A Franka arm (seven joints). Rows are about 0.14 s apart.
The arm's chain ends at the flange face. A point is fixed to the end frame.
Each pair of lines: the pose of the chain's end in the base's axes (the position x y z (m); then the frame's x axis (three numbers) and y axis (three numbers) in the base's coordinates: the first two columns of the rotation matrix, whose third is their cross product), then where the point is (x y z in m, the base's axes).
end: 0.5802 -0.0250 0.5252 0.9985 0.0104 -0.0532 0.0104 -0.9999 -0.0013
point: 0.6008 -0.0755 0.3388
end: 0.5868 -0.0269 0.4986 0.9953 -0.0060 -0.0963 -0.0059 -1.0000 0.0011
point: 0.5985 -0.0782 0.3116
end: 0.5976 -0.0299 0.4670 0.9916 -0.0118 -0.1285 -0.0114 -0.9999 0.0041
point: 0.6030 -0.0817 0.2799
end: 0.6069 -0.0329 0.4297 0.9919 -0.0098 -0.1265 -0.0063 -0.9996 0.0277
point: 0.6129 -0.0891 0.2439
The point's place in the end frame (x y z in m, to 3 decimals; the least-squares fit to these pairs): 0.030 0.051 0.185
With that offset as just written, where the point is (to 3 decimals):
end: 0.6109 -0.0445 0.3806 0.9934 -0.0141 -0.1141 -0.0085 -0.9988 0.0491
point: 0.619 -0.105 0.196
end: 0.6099 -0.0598 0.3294 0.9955 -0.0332 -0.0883 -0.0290 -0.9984 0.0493
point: 0.622 -0.120 0.145
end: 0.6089 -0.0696 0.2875 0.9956 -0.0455 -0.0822 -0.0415 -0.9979 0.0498
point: 0.621 -0.130 0.103
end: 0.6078 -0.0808 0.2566 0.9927 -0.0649 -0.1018 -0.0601 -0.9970 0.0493
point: 0.615 -0.142 0.072
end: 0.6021 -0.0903 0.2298 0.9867 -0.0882 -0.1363 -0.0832 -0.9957 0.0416
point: 0.602 -0.149 0.045
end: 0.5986 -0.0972 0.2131 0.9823 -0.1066 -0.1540 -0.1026 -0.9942 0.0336
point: 0.594 -0.154 0.027
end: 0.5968 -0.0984 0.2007 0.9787 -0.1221 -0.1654 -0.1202 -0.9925 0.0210
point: 0.589 -0.153 0.014
